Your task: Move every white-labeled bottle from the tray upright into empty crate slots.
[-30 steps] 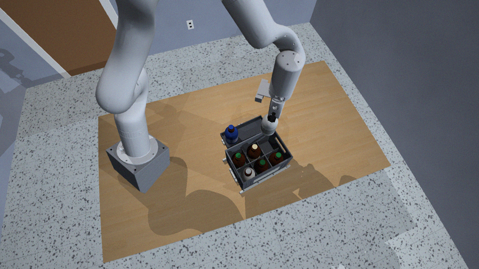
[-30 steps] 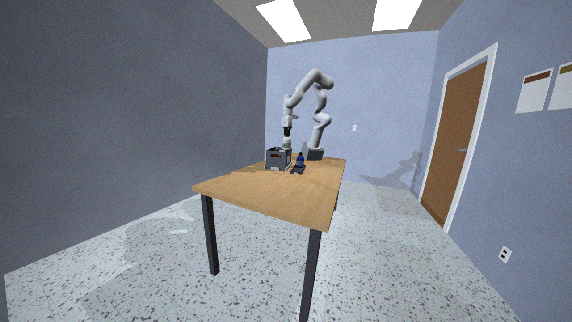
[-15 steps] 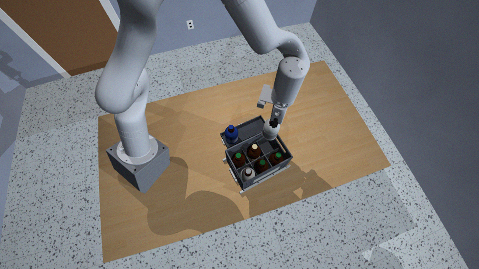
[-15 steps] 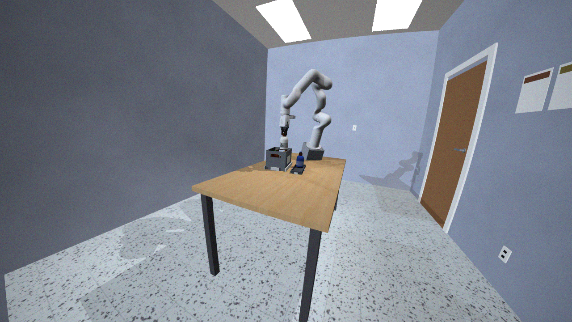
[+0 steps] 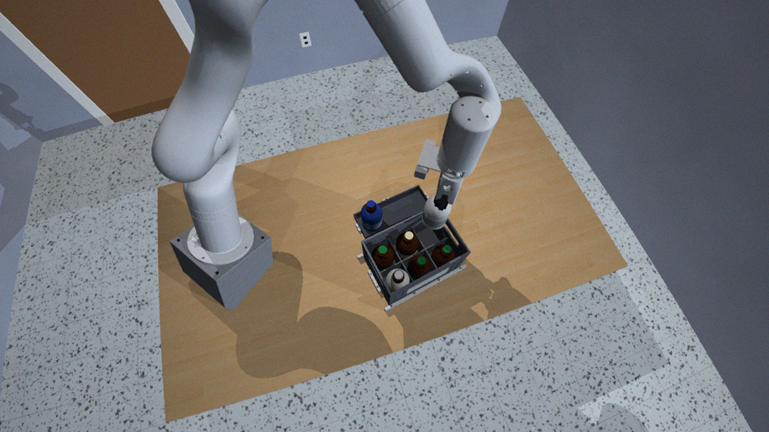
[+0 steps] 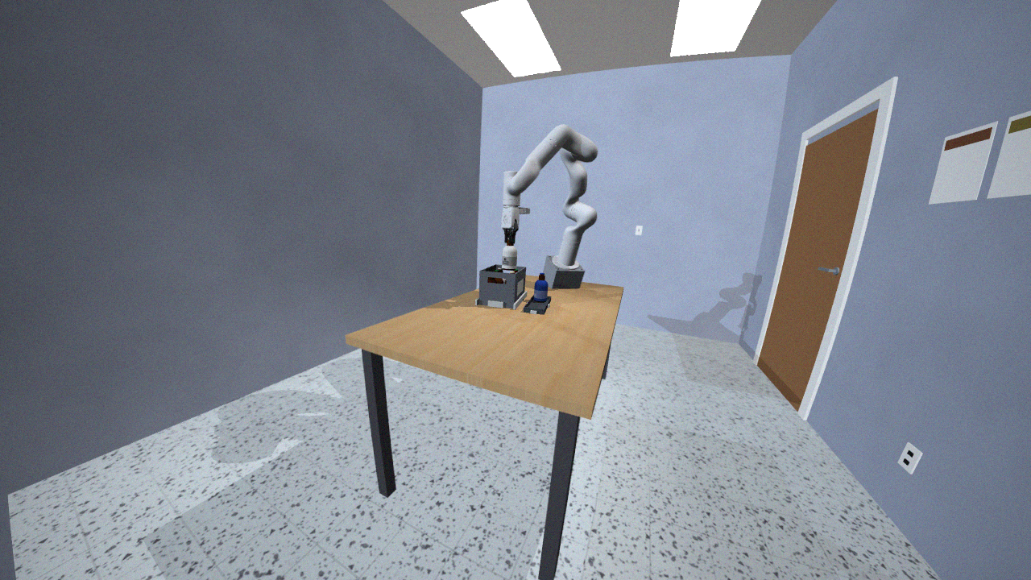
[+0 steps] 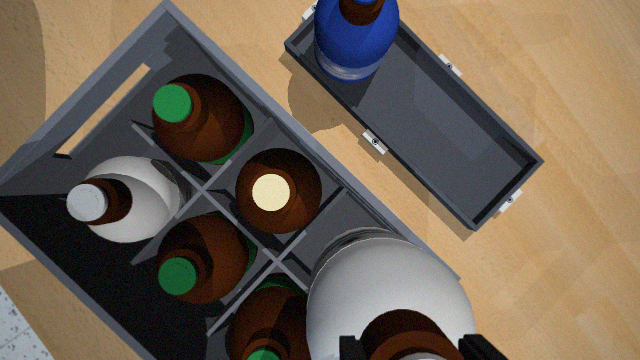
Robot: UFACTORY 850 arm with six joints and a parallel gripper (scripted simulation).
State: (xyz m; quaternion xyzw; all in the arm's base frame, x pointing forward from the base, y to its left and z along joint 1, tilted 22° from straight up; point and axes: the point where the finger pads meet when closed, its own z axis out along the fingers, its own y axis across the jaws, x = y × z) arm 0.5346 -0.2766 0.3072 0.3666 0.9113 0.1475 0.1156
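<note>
The crate is 25 cm below my hand, 9 cm behind it and 5 cm to the right of it. Also, from my hand: blue-labeled bottle (25 cm below, 15 cm behind, 14 cm to the left); dark tray (32 cm below, 15 cm to the left, 6 cm behind).
</note>
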